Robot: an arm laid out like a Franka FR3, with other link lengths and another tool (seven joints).
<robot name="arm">
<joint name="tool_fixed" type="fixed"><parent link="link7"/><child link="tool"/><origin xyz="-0.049 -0.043 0.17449" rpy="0 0.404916 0.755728"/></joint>
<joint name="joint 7" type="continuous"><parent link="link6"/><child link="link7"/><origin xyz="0.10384 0 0" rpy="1.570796 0 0"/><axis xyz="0 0 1"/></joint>
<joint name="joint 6" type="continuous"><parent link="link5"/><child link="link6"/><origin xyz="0 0 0" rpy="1.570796 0 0"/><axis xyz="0 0 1"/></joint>
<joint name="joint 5" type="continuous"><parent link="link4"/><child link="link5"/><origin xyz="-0.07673 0.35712 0" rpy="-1.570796 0 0"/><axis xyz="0 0 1"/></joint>
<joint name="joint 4" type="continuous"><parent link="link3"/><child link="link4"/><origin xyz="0.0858 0 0" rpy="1.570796 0 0"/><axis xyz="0 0 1"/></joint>
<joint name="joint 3" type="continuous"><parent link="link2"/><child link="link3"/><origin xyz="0 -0.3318 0" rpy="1.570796 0 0"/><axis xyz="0 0 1"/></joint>
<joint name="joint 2" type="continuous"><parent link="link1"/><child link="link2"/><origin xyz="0 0 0" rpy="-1.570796 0 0"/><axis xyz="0 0 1"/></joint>
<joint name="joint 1" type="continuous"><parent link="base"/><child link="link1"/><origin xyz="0 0 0.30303"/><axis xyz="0 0 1"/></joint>
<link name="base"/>
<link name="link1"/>
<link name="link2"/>
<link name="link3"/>
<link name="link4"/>
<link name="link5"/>
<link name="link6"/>
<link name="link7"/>
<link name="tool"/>
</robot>
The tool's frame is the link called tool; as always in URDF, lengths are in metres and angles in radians. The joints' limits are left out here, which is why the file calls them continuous.
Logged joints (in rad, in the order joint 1, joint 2, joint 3, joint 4, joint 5, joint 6, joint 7), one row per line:
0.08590 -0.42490 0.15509 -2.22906 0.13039 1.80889 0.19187
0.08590 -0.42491 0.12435 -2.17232 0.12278 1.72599 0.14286
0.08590 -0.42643 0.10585 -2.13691 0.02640 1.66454 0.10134
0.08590 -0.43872 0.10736 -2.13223 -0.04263 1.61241 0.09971
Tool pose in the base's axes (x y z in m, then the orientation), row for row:
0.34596 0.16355 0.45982 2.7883 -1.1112 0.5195
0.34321 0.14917 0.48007 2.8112 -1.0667 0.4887
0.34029 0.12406 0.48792 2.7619 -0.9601 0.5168
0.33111 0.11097 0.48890 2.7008 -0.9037 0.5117
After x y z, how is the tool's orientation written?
As a rotation vector, in radians.
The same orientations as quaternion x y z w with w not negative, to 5 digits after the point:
0.91430 -0.36437 0.17035 0.04768
0.92180 -0.34977 0.16025 0.04766
0.92669 -0.32214 0.17340 0.08602
0.92621 -0.30991 0.17548 0.12369

